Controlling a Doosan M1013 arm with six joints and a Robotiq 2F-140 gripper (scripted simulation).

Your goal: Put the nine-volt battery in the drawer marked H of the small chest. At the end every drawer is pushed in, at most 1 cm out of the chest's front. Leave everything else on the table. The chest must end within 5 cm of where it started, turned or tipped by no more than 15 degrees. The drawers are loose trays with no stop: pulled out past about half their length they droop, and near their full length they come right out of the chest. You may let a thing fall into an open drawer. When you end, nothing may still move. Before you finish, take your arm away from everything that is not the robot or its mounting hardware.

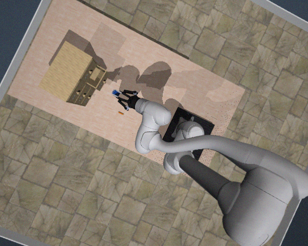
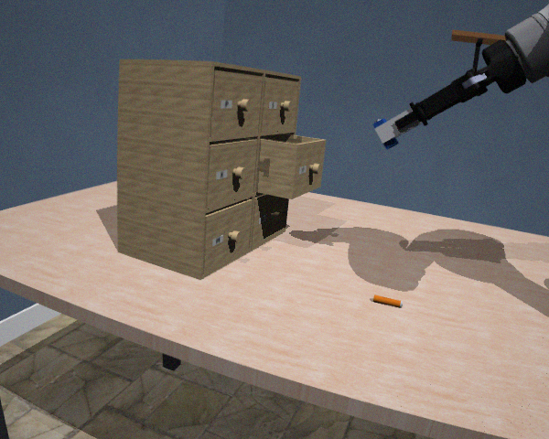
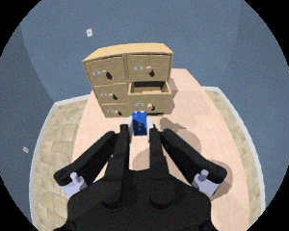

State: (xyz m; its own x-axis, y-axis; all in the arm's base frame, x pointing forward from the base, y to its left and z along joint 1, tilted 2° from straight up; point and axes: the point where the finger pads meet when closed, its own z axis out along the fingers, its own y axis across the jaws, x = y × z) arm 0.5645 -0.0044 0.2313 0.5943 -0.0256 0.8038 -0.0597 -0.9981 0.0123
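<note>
Right now my hand is 30 mm short of the nine-volt battery and 10 mm above it. Round my hand: drawer 230 mm ahead, 50 mm to the right, 120 mm below; then small orange cylinder 40 mm behind, 110 mm to the left, 250 mm below.
</note>
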